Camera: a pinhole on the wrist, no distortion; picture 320 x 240 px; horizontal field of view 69.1 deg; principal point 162.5 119.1 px. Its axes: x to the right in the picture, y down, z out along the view. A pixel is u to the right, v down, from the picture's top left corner.
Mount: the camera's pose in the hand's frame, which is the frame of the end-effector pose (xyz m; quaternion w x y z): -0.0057 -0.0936 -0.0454 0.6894 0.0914 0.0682 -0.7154
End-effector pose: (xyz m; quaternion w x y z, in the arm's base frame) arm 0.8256 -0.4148 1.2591 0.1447 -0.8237 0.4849 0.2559
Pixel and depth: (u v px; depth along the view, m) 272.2 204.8 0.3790
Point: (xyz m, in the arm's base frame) 1.1029 -0.1829 0.9537
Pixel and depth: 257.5 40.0 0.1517
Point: 0.9375 -0.2348 1.2218
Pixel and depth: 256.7 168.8 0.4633
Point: 1.0857 -0.0999 0.9128
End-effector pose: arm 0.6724 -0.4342 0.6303 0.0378 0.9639 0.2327 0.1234
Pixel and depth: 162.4 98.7 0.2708
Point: 0.6269 -0.3195 0.3912
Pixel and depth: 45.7 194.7 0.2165
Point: 0.7563 -0.3750 0.4530
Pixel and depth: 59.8 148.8 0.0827
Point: 0.6524 -0.3651 0.5787
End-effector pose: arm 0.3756 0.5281 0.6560 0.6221 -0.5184 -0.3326 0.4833
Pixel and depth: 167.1 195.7 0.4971
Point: 0.0720 0.8038 0.9638
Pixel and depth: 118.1 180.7 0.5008
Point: 0.0127 0.7856 0.8729
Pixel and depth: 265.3 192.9 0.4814
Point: 0.1725 0.7687 1.1379
